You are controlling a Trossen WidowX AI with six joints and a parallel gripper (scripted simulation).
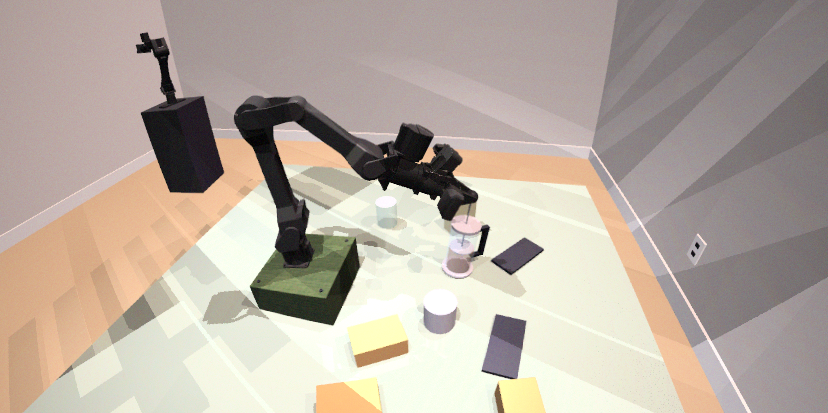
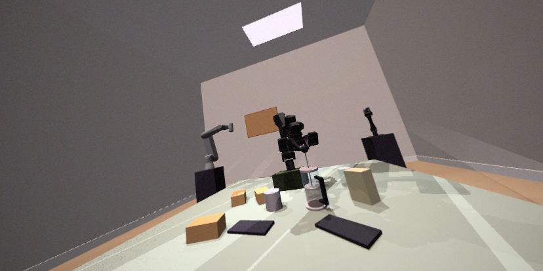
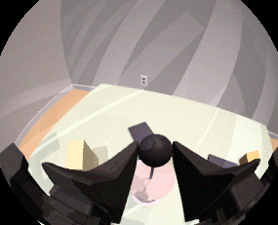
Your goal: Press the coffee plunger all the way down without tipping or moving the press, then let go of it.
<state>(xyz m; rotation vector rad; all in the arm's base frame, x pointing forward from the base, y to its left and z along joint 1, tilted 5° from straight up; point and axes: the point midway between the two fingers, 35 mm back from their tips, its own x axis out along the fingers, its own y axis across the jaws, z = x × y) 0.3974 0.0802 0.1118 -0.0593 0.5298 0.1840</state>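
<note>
My gripper tip is 11 cm above the glass coffee press. From my gripper tip the other things lie so: grey cylinder: 19 cm below, 18 cm to the right, 8 cm behind.
</note>
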